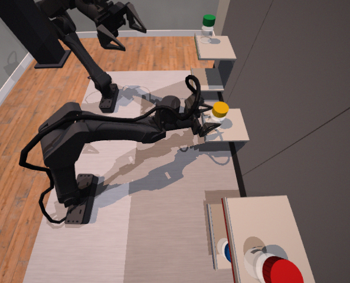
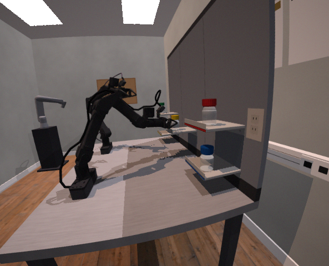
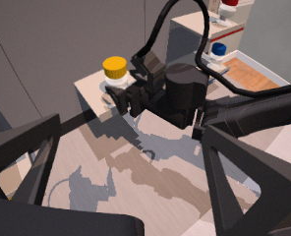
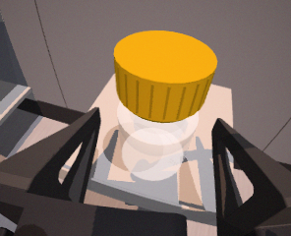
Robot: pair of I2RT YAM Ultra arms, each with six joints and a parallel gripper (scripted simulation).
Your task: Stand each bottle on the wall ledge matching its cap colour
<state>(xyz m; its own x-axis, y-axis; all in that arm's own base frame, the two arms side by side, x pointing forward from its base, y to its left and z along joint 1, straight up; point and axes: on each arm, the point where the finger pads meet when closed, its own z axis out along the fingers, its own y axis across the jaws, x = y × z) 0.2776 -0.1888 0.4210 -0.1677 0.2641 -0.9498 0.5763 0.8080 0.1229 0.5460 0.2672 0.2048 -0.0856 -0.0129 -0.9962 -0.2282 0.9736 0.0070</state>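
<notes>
Right now the yellow-capped bottle is 1 cm below my right hand and 1 cm ahead of it. From my right hand the other things lie so: grey wall panel 20 cm above, 16 cm ahead, 2 cm to the left; blue-capped bottle 44 cm to the right, 11 cm below, 2 cm ahead; red-capped bottle 43 cm to the right, 9 cm above, 2 cm ahead.
My left gripper is now 290 mm short of the yellow-capped bottle, 130 mm to the left of it and 220 mm above it. Round my left hand: grey wall panel (430 mm ahead, 110 mm to the right, 10 mm below); red-capped bottle (300 mm ahead, 560 mm to the right, 120 mm below); green-capped bottle (280 mm ahead, 320 mm to the left, 120 mm below).
</notes>
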